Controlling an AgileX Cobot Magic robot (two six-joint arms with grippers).
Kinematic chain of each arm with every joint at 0, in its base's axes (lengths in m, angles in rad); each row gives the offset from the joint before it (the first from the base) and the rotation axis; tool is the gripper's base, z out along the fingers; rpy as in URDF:
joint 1: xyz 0 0 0.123 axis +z
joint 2: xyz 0 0 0 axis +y
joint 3: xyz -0.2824 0 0.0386 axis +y
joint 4: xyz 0.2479 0 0.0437 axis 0.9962 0 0.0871
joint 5: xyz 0 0 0 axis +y
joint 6: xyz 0.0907 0 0.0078 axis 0.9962 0 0.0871
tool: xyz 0 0 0 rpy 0 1.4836 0
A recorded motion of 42 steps. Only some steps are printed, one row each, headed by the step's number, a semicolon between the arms.
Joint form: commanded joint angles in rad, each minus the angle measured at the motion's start. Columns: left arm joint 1, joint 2, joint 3, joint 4, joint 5, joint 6; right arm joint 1, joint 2, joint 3, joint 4, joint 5, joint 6.
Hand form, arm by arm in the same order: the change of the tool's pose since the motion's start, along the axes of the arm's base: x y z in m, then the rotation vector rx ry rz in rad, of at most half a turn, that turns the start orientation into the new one. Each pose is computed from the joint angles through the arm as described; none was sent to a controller.
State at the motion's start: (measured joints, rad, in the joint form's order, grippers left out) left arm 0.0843 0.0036 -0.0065 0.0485 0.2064 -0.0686; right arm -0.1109 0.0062 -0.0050 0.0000 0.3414 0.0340
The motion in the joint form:
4: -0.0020 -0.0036 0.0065 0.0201 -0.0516 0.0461; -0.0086 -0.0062 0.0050 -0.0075 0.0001 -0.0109
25: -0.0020 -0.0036 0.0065 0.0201 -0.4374 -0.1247; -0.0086 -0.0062 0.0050 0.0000 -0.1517 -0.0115
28: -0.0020 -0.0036 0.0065 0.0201 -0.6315 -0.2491; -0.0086 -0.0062 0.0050 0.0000 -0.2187 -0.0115
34: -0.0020 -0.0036 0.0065 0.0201 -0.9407 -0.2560; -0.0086 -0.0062 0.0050 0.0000 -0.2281 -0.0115
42: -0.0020 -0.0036 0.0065 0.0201 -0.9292 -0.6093; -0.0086 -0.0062 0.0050 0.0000 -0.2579 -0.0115
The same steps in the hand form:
4: 0.0004 0.0000 0.0027 0.0700 -0.0424 -0.0074; -0.0004 -0.0007 -0.0014 -0.0180 0.0010 -0.0065
25: -0.0037 -0.0028 0.0372 -0.0667 -0.4401 -0.0383; 0.0021 -0.0007 0.0122 -0.0288 -0.1506 -0.0065
28: -0.0107 -0.0045 0.0534 -0.1731 -0.6390 -0.0866; 0.0026 -0.0008 0.0183 -0.0366 -0.2171 -0.0069
34: -0.0278 -0.0075 0.0754 -0.1480 -0.9421 -0.1463; 0.0026 -0.0008 0.0192 -0.0377 -0.2265 -0.0069
42: -0.0270 -0.0074 0.0746 -0.4947 -0.9292 -0.2666; 0.0026 -0.0008 0.0219 -0.0411 -0.2561 -0.0071

